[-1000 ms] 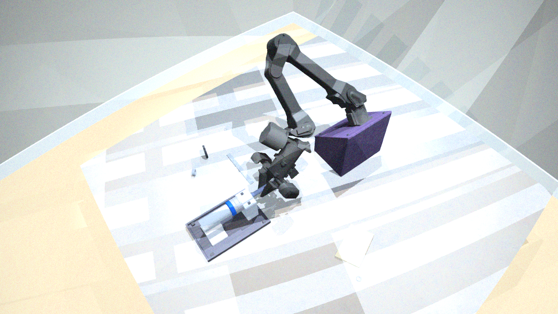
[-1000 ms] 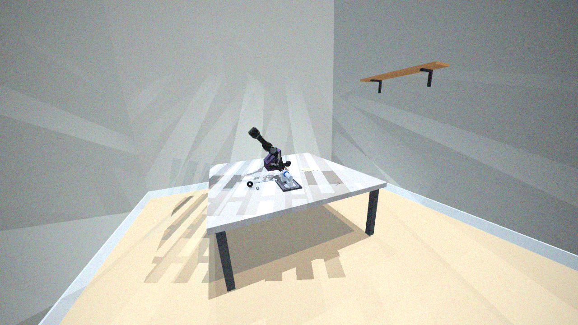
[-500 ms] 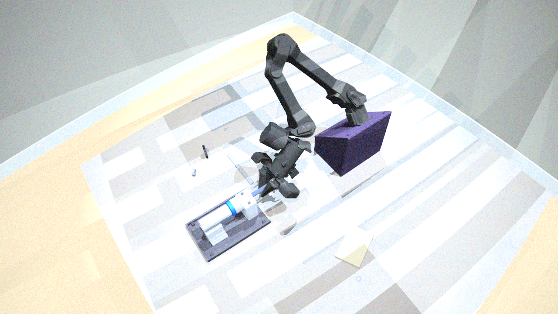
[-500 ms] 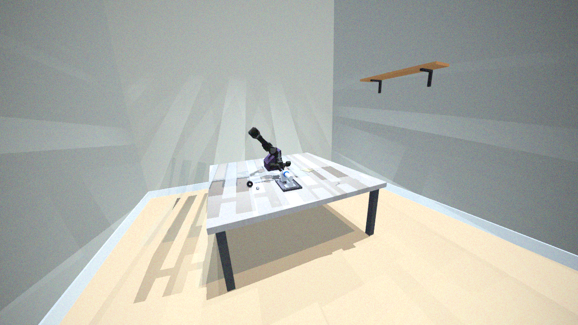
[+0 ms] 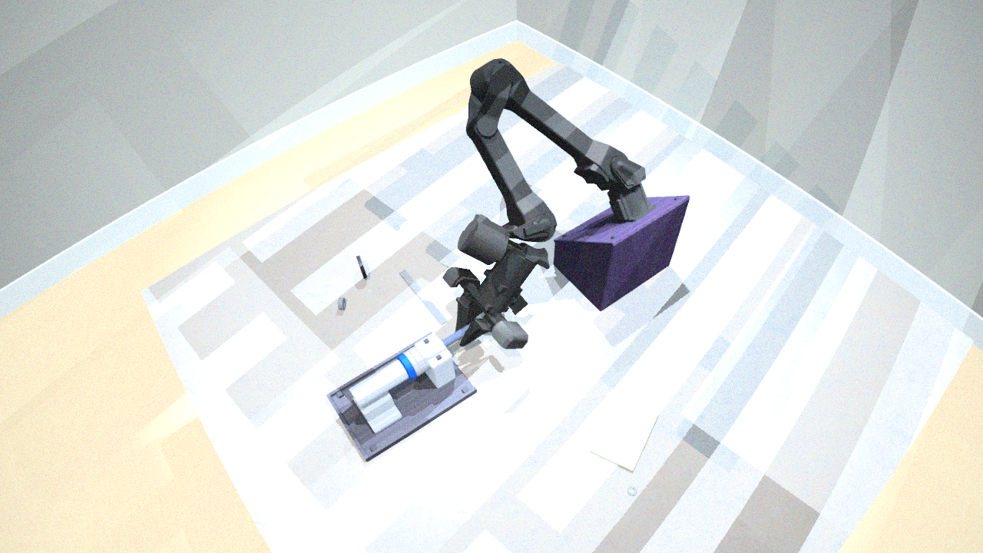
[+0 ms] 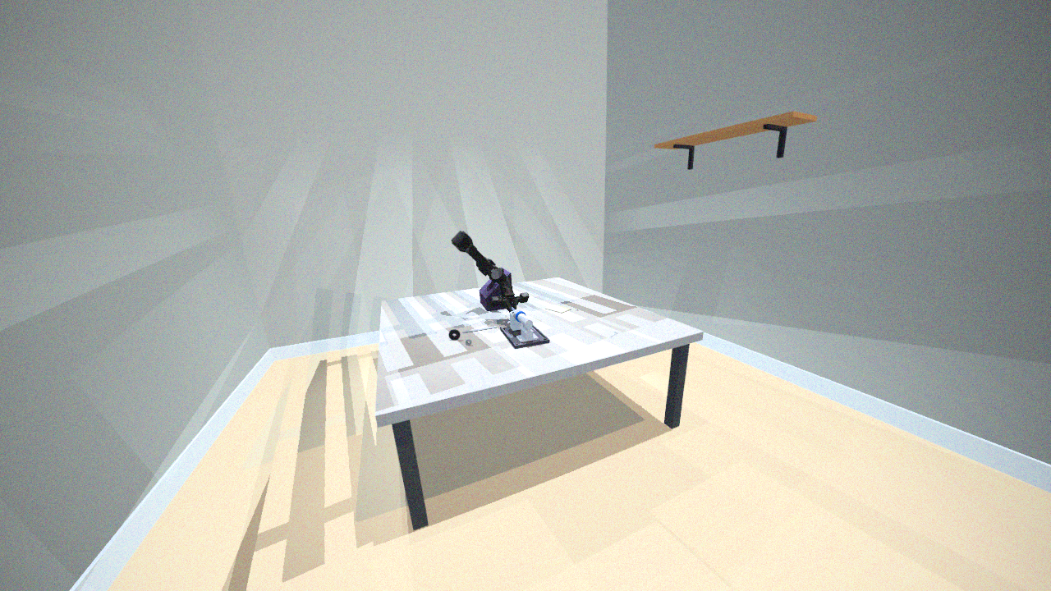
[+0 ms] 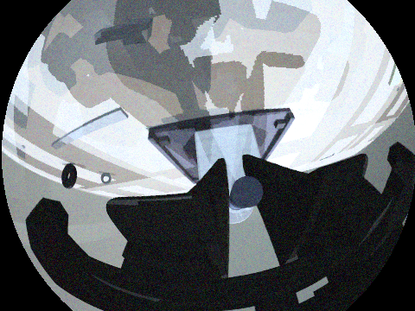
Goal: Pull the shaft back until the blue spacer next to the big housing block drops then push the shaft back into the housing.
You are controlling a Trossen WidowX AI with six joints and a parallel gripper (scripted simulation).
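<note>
My gripper tip is now 60 mm short of the shaft and 20 mm below it. The rest, counted from my gripper tip: blue spacer: 100 mm ahead, 20 mm above, 10 mm to the right; black ring: 290 mm to the right, 30 mm below, 30 mm ahead; thin metal strip: 160 mm to the right, 50 mm below, 30 mm behind.
</note>
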